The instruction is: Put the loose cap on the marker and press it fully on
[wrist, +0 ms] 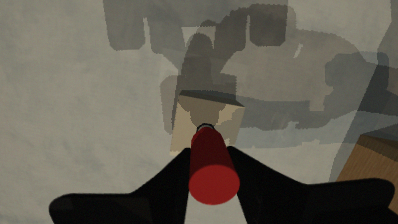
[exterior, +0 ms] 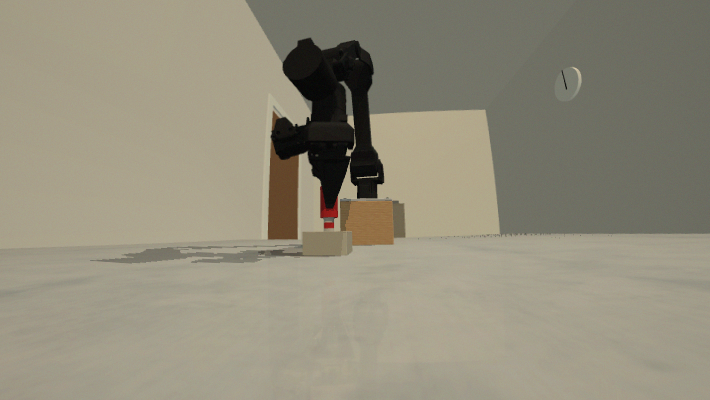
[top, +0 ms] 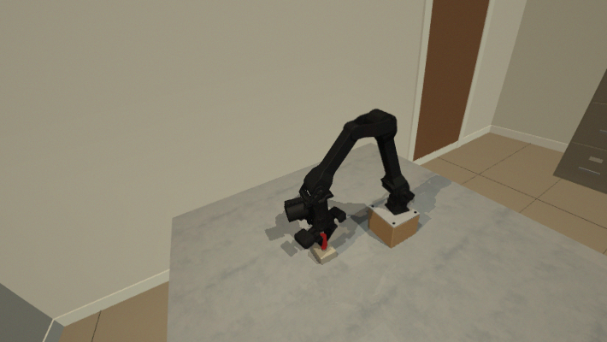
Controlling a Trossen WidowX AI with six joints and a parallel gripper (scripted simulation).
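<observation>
My gripper tip is now 1 cm below the marker cap. The rest, counted from my gripper tip: holder block: 5 cm below.
</observation>
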